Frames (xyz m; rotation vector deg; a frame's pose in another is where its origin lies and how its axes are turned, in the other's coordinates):
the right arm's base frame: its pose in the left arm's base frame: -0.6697 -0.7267 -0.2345 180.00 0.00 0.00
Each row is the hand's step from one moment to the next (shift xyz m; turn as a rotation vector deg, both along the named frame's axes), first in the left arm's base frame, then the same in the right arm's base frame.
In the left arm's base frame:
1: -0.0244 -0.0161 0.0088 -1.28 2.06 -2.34
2: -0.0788 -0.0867 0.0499 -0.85 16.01 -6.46
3: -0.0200 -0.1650 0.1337 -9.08 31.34 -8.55
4: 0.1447 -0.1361 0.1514 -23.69 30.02 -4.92
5: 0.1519 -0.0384 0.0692 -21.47 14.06 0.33
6: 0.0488 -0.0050 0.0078 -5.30 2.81 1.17
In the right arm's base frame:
1: -0.0244 0.0161 -0.0088 -1.28 -2.06 2.34
2: -0.0788 0.0867 -0.0499 -0.85 -16.01 6.46
3: -0.0200 0.1650 -0.1337 -9.08 -31.34 8.55
4: 0.1447 0.1361 -0.1514 -23.69 -30.02 4.92
5: 0.1519 0.0384 -0.0692 -21.47 -14.06 -0.33
6: 0.0488 0.0050 -0.0078 -5.30 -2.81 -1.17

